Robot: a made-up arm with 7 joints.
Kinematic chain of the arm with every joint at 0, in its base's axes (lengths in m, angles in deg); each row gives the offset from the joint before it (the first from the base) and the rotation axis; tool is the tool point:
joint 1: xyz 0 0.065 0 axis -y
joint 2: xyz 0 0.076 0 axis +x
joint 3: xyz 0 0 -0.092 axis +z
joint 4: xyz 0 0 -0.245 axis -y
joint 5: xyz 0 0 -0.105 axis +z
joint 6: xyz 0 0 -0.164 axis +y
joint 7: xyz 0 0 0 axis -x
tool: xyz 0 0 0
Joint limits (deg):
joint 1: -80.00..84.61
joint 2: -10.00..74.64
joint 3: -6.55..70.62
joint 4: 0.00..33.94
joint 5: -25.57..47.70
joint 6: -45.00..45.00
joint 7: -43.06..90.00
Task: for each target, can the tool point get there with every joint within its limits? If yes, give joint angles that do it. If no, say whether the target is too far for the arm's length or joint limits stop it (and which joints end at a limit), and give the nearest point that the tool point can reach.
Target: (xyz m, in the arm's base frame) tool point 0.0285 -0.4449 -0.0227
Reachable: no: joint limits stop it (at a limit: joint 2, joint 3, joint 4) | nearest point 0.4448 0.0269 -0.3543 | short by 0.711 m
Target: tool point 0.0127 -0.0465 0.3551
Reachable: no: joint limits stop it (at a limit: joint 1, joint 2, joint 3, joint 4) | nearest point 0.5603 0.0269 0.0970 | short by 0.610 m
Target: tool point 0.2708 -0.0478 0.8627
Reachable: no: too far | nearest point 0.5603 0.0269 0.0970 | short by 0.822 m
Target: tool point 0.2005 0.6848 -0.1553
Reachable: yes | joints 44.88 58.70 64.32 16.19 -4.47 -35.19 31.26
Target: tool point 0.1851 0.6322 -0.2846
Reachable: yes | joints 21.45 50.04 41.58 19.81 -5.54 2.67 49.79
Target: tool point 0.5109 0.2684 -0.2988
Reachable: yes | joints 57.34 12.17 -0.41 5.16 -16.49 7.47 31.52
